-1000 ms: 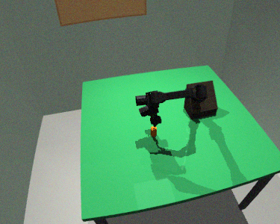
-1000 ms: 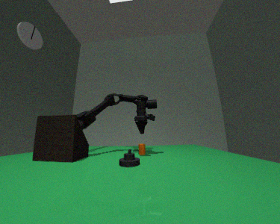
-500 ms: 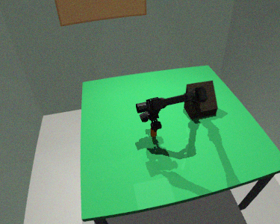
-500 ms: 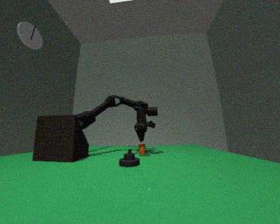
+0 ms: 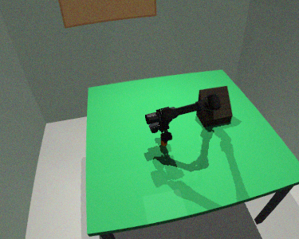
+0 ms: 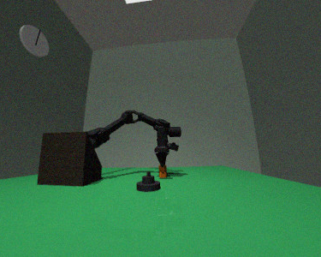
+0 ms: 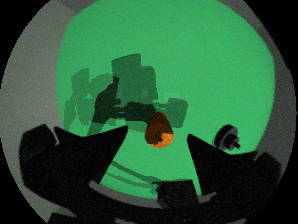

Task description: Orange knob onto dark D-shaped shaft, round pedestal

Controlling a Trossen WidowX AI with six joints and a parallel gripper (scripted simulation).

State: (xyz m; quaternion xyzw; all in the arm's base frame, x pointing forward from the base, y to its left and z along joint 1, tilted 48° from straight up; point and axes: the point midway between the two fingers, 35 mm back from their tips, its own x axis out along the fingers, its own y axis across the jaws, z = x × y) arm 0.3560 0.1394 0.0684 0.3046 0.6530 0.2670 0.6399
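My gripper tip is 3 cm above the orange knob. Round my gripper tip: dark round pedestal 23 cm to the right, 4 cm behind, 3 cm below.
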